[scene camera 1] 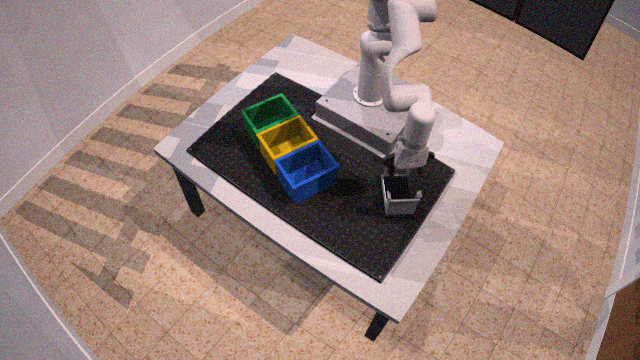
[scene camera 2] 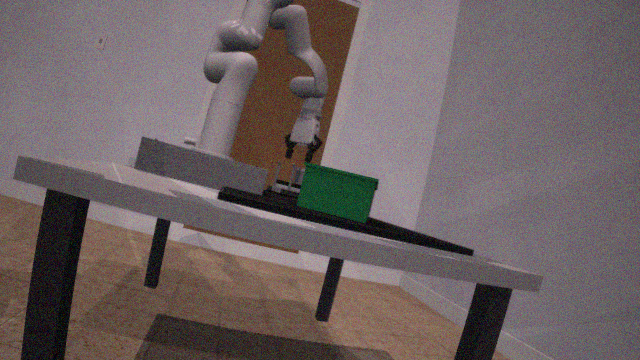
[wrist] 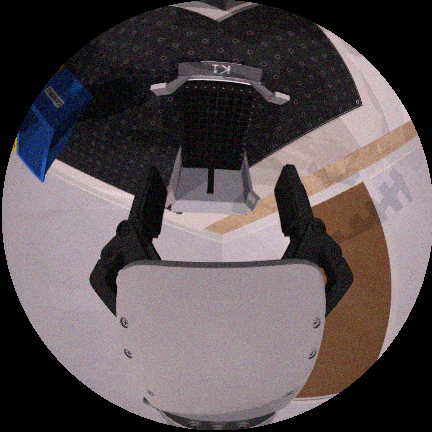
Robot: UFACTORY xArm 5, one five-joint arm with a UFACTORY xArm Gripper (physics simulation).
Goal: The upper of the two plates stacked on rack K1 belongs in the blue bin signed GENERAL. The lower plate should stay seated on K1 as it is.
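Places are measured from the arm's base along level axes (x ahead, y left, z up), in millimetres.
Where they show: gripper, between the fingertips: [scene camera 1: 404, 172] [scene camera 2: 297, 160] [wrist: 219, 175]; arm's base, origin of its link: [scene camera 1: 369, 95] [scene camera 2: 212, 156].
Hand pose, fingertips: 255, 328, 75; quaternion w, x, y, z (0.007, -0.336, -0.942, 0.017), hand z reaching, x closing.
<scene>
Things, the pixels of their top centre, and the offset from my fingertips, as dx, dy, dz. "*": a spot on its surface instead. Level surfaces: height alone.
- Rack K1, centre of its top: [wrist: 212, 163] [scene camera 1: 402, 178] [scene camera 2: 298, 166] +9, +2, -21
- dark gridded plate, centre of its top: [wrist: 213, 131] [scene camera 1: 398, 191] [scene camera 2: 295, 183] +13, +7, -88
- blue bin, a spot on its surface: [wrist: 67, 92] * +87, -226, -104
- yellow bin, centre of its top: [scene camera 2: 347, 177] [scene camera 1: 286, 136] +123, -389, -41
- black mat, height of its surface: dz -140
Rack K1 [scene camera 1: 401, 207] [wrist: 230, 186] is a grey, open-topped holder on the black mat, with its K1 sign at the top in the wrist view. A dark gridded plate [wrist: 215, 127] lies inside it. I cannot tell the upper and lower plates apart, and the lower one seems hidden beneath. My gripper [scene camera 1: 410, 168] [scene camera 2: 299, 157] [wrist: 219, 175] is open and empty, pointing down above the rack, with its fingers wide apart. The blue bin [scene camera 1: 316, 185] [wrist: 67, 92] stands on the mat, with a label too small to read surely; it does not show in scene camera 2.
A yellow bin [scene camera 1: 267, 153] adjoins the blue bin, and a green bin [scene camera 1: 251, 126] [scene camera 2: 337, 194] adjoins the yellow one. The arm's grey base [scene camera 1: 350, 122] [scene camera 2: 200, 167] stands behind the black mat [scene camera 1: 345, 240] on the pale table [scene camera 1: 240, 202] [scene camera 2: 240, 225].
</scene>
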